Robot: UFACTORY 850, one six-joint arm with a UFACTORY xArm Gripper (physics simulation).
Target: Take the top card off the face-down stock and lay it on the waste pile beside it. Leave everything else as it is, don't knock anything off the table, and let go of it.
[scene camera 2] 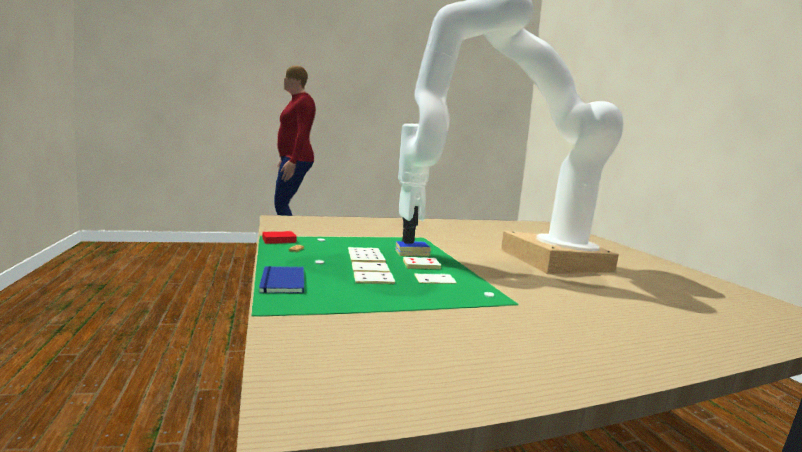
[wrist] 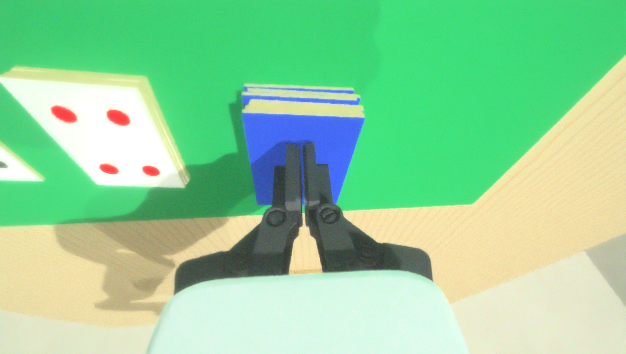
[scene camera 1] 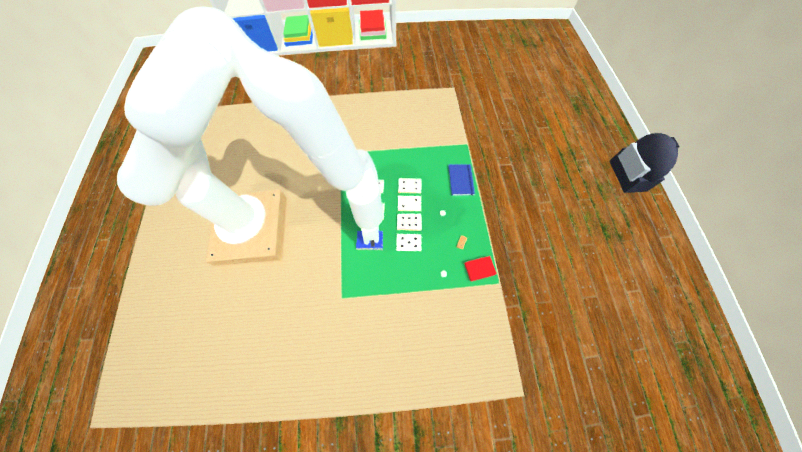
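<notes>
The face-down stock (scene camera 1: 360, 240) (scene camera 2: 413, 250) (wrist: 305, 129) is a blue-backed stack with pale edges, its cards slightly uneven at the far side. My gripper (scene camera 1: 371, 243) (scene camera 2: 408, 242) (wrist: 301, 159) is shut and empty, pointing down over the stock. Its fingertips are at or just above the top card; I cannot tell whether they touch. The waste pile (scene camera 2: 422, 262) (wrist: 107, 142) is a low face-up stack with four red spots, beside the stock, to its left in the wrist view. In scene camera 1 the arm hides most of the waste pile.
Another face-up card (scene camera 2: 435, 278) lies beyond the waste pile. Several face-up cards (scene camera 1: 408, 203) (scene camera 2: 370, 266) form a row on the green mat (scene camera 1: 393, 280) (scene camera 2: 336, 303). A blue notebook (scene camera 1: 461, 179) (scene camera 2: 285, 278), a red box (scene camera 1: 480, 268) (scene camera 2: 279, 237) and a small orange piece (scene camera 1: 461, 242) (scene camera 2: 296, 248) lie farther out.
</notes>
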